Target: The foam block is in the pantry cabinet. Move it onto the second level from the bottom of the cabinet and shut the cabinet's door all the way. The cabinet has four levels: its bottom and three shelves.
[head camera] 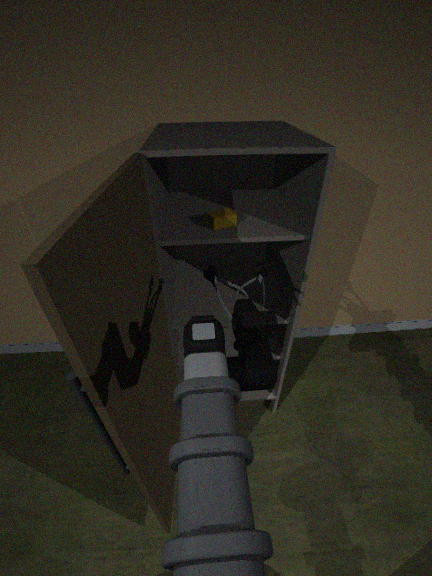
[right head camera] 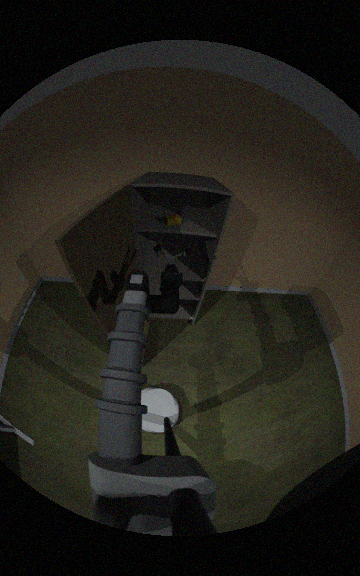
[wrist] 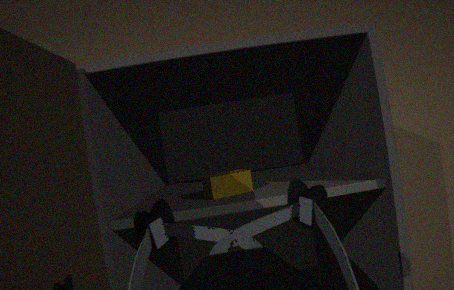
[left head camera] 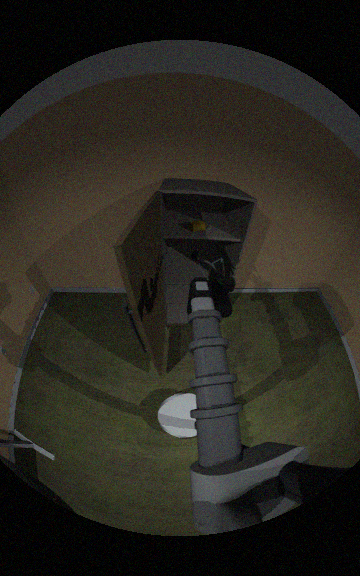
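Pixels of known places: gripper, fingertip midpoint: (head camera: 235,267) (right head camera: 171,246) (wrist: 230,206) (left head camera: 207,252); robot's base at its link origin: (right head camera: 154,408) (left head camera: 182,413).
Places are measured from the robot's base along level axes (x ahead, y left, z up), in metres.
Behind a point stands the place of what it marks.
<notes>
The yellow foam block (head camera: 223,219) {x 0.997, y -0.093, z 1.127 m} (left head camera: 199,226) {x 1.001, y -0.103, z 1.121 m} (right head camera: 174,220) {x 1.001, y -0.103, z 1.121 m} (wrist: 232,185) {x 1.000, y -0.100, z 1.113 m} lies on the highest shelf (head camera: 200,242) {x 0.922, y -0.010, z 1.083 m} (wrist: 350,188) {x 0.919, y -0.307, z 1.085 m}, the top level of the grey pantry cabinet (head camera: 220,136) {x 1.086, y -0.091, z 1.372 m} (left head camera: 205,187) {x 1.028, y -0.119, z 1.372 m} (right head camera: 175,180) {x 1.022, y -0.087, z 1.372 m}. The cabinet door (head camera: 100,225) {x 0.541, y 0.160, z 1.330 m} (left head camera: 140,260) {x 0.469, y 0.166, z 1.248 m} (right head camera: 95,250) {x 0.490, y 0.164, z 1.242 m} (wrist: 40,125) {x 0.787, y 0.142, z 1.258 m} stands wide open on the left. My gripper (head camera: 235,276) {x 0.678, y -0.090, z 1.140 m} (wrist: 230,206) {x 0.678, y -0.090, z 1.140 m} is open, its fingertips wide apart with nothing between them. In the head view it shows below the block's shelf. In the wrist view the block appears above and between the fingertips, beyond them. The arm and wrist hide part of the lower levels.
The dark door handle (head camera: 100,425) {x 0.401, y 0.230, z 0.939 m} is on the door's outer side. Lower shelf edges show beside my wrist at the cabinet's right. The telescoping arm (head camera: 212,480) {x 0.184, y -0.001, z 1.247 m} (left head camera: 215,390) {x 0.117, y 0.002, z 1.250 m} (right head camera: 122,390) {x 0.109, y -0.009, z 1.250 m} reaches toward the cabinet, right of the door. A white disc (left head camera: 175,415) {x -0.001, y 0.060, z 0.187 m} (right head camera: 161,410) {x -0.001, y -0.065, z 0.187 m} is low beside the arm.
</notes>
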